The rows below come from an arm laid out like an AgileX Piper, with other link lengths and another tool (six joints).
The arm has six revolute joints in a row. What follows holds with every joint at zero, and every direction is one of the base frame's.
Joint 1 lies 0.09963 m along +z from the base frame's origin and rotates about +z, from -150 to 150 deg.
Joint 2 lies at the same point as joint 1 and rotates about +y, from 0 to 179.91 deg.
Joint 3 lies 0.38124 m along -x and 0.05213 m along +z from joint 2 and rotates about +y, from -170 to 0 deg.
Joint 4 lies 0.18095 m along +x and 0.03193 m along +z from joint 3 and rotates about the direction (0.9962, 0, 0.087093), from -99.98 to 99.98 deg.
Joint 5 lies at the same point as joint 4 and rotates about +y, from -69.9 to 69.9 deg.
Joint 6 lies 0.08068 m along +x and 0.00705 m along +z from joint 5 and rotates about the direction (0.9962, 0, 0.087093), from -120 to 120 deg.
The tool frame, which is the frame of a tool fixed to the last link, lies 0.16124 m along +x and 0.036 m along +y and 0.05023 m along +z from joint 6; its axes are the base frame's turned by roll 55.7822, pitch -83.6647 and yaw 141.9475 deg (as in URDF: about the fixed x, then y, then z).
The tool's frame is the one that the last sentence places.
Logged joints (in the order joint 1, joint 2, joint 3, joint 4, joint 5, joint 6), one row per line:
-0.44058, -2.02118, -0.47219, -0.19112, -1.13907, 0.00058
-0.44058, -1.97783, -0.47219, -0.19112, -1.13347, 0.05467
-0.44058, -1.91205, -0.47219, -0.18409, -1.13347, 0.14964
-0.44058, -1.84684, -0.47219, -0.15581, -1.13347, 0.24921
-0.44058, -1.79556, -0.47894, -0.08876, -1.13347, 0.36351
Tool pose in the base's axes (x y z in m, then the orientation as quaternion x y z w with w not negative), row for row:
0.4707, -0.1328, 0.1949, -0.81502, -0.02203, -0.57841, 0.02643
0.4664, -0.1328, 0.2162, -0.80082, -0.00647, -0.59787, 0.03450
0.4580, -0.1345, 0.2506, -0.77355, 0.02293, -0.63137, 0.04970
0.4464, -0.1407, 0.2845, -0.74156, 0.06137, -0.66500, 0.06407
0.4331, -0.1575, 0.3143, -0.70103, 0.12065, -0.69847, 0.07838
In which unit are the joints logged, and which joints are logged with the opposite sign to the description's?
The joints are logged in radians. Opposite sign: joint 2.
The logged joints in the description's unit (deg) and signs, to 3 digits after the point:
-25.243, 115.805, -27.054, -10.950, -65.264, 0.033
-25.243, 113.321, -27.054, -10.950, -64.943, 3.132
-25.243, 109.552, -27.054, -10.548, -64.943, 8.574
-25.243, 105.816, -27.054, -8.927, -64.943, 14.279
-25.243, 102.878, -27.441, -5.086, -64.943, 20.828

